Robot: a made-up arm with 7 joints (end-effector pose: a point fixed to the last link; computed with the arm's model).
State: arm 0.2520 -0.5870 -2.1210 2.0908 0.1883 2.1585 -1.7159
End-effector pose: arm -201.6 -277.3 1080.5 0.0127 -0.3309 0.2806
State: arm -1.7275 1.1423 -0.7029 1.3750 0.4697 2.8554 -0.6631
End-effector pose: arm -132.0 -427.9 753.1 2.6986 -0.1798 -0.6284
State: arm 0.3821 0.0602 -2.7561 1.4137 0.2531 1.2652 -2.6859
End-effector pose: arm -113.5 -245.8 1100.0 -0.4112 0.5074 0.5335
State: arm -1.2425 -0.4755 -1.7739 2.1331 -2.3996 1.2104 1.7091
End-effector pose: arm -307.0 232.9 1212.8 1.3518 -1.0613 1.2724
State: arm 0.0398 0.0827 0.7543 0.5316 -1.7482 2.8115 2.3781
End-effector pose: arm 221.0 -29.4 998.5 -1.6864 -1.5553 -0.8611
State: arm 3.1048 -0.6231 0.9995 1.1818 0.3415 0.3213 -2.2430
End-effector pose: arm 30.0 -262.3 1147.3 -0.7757 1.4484 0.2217
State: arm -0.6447 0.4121 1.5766 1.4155 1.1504 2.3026 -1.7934
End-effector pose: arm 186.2 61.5 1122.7 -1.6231 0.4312 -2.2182
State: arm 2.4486 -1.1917 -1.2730 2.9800 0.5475 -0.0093 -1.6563
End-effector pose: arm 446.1 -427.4 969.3 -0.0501 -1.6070 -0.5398
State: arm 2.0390 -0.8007 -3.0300 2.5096 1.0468 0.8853 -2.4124
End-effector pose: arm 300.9 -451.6 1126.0 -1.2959 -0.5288 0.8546
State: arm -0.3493 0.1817 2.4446 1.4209 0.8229 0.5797 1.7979
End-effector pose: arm -74.2 182.5 1222.9 0.7077 1.4251 0.2549
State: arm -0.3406 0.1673 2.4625 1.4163 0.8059 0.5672 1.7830
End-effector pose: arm -87.4 180.7 1219.9 0.7021 1.3994 0.2989
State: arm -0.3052 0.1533 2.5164 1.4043 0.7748 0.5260 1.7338
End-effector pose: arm -113.4 168.2 1216.8 0.6961 1.3681 0.4292
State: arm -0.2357 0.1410 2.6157 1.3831 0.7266 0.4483 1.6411
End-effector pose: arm -151.2 137.1 1213.5 0.6943 1.3351 0.6709
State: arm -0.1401 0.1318 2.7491 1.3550 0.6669 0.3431 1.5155
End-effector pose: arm -188.1 85.0 1209.8 0.7054 1.3100 0.9978
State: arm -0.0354 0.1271 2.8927 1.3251 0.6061 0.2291 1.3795
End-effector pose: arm -209.5 20.1 1206.1 0.7370 1.3024 1.3486
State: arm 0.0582 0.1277 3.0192 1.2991 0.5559 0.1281 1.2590
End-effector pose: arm -210.7 -40.0 1203.3 0.7862 1.3144 1.6507
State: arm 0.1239 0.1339 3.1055 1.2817 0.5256 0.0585 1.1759
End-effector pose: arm -200.3 -80.3 1202.6 0.8359 1.3384 1.8482
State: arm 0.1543 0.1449 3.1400 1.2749 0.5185 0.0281 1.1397
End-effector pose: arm -189.9 -95.7 1204.5 0.8673 1.3609 1.9224
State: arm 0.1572 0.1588 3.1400 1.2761 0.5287 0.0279 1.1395
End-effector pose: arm -183.2 -94.5 1208.3 0.8752 1.3801 1.9107
